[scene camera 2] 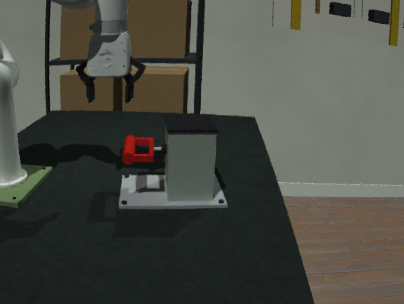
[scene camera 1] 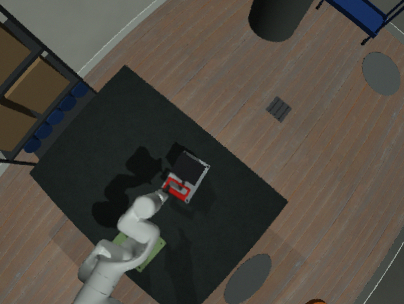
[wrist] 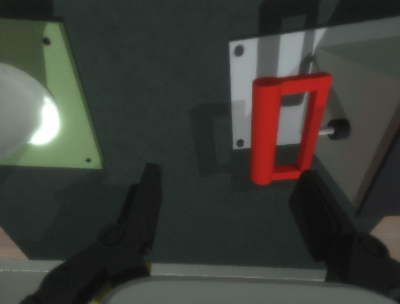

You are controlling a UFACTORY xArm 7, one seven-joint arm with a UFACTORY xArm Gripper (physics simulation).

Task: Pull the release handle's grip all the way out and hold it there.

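Note:
The red release handle, a rectangular loop with a thick round grip bar (scene camera 2: 129, 150) (wrist: 264, 131), sticks out sideways from the side of an upright grey box (scene camera 2: 191, 165) on a short thin rod (scene camera 2: 159, 149) (wrist: 326, 131). In scene camera 1 the red handle (scene camera 1: 176, 189) shows beside the box's dark top (scene camera 1: 190, 167). My gripper (scene camera 2: 110, 100) (wrist: 227, 183) is open, points down and is empty. It is above the handle's height, apart from it. In the wrist view the handle is ahead of the fingers, nearer the right one. In scene camera 1 the arm hides the fingertips.
The box stands on a light base plate (scene camera 2: 135, 199) (wrist: 241, 95) on the dark table top (scene camera 1: 240, 200) (scene camera 2: 250, 250). The arm's green mounting plate (scene camera 1: 156, 250) (scene camera 2: 35, 182) (wrist: 75, 125) is on the handle's side of the box. A shelf rack (scene camera 2: 199, 60) with brown boxes (scene camera 2: 160, 90) stands behind the table.

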